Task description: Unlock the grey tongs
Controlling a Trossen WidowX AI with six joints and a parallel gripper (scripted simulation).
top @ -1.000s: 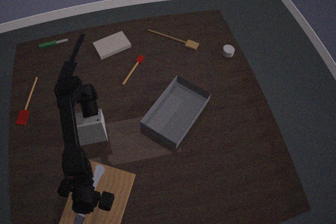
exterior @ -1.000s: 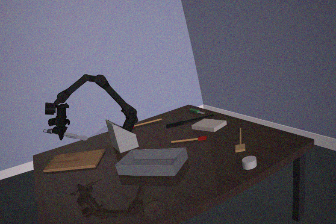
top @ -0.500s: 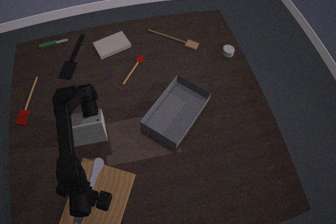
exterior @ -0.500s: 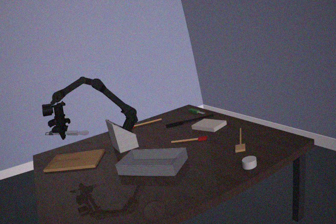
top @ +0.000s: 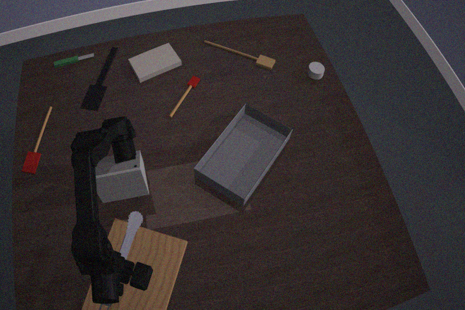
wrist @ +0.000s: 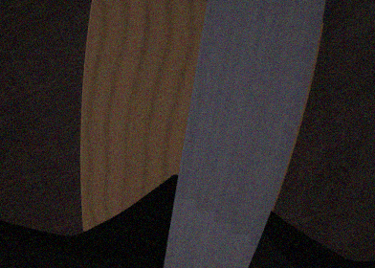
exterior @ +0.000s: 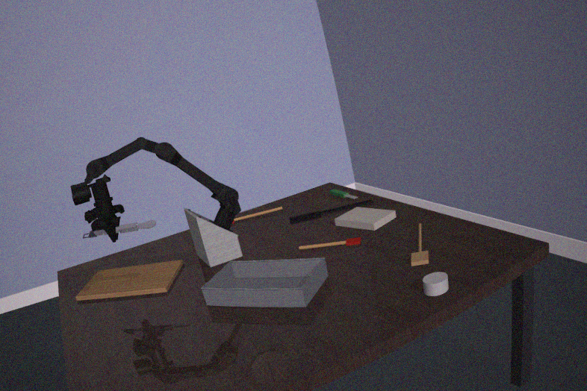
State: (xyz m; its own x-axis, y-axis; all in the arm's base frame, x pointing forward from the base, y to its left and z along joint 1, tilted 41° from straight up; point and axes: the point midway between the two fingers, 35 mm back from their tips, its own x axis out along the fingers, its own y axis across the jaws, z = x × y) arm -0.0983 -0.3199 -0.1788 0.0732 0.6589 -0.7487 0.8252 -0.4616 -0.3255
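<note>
Right now my gripper tip is 150 mm above the wooden board. Also, from my gripper tip: grey roasting tin (470 mm ahead, 300 mm to the left, 130 mm below); then black spatula (790 mm to the left, 150 mm below, 50 mm ahead); then white slab (800 mm to the left, 280 mm ahead, 140 mm below).
</note>
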